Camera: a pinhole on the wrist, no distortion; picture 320 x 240 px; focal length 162.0 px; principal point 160.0 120.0 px. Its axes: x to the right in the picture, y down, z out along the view. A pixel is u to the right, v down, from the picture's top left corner.
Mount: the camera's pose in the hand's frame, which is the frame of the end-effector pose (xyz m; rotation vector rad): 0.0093 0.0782 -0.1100 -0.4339 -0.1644 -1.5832
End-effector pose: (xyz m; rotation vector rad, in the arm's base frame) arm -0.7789 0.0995 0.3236 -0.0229 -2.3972 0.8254
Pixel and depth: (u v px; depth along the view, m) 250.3 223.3 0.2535
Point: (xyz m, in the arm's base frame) -1.0386 0.0825 0.3269
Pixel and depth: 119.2 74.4 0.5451
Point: -1.0078 0.2240 -0.1640
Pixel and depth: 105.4 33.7 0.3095
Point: -0.8357 0.2319 0.0004
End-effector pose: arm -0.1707 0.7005 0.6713 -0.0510 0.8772 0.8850
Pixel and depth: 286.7 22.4 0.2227
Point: -0.0864 0.7177 0.8507
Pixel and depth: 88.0 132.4 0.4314
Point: -0.2836 1.1257 0.8526
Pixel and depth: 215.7 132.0 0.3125
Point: -0.0692 0.8966 0.7802
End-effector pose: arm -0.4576 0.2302 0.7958 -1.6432 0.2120 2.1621
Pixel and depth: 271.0 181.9 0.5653
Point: -0.9471 0.5724 0.6563
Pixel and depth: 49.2 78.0 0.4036
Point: -0.8073 -0.1536 0.8061
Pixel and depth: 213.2 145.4 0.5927
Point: -0.9793 0.3577 0.7331
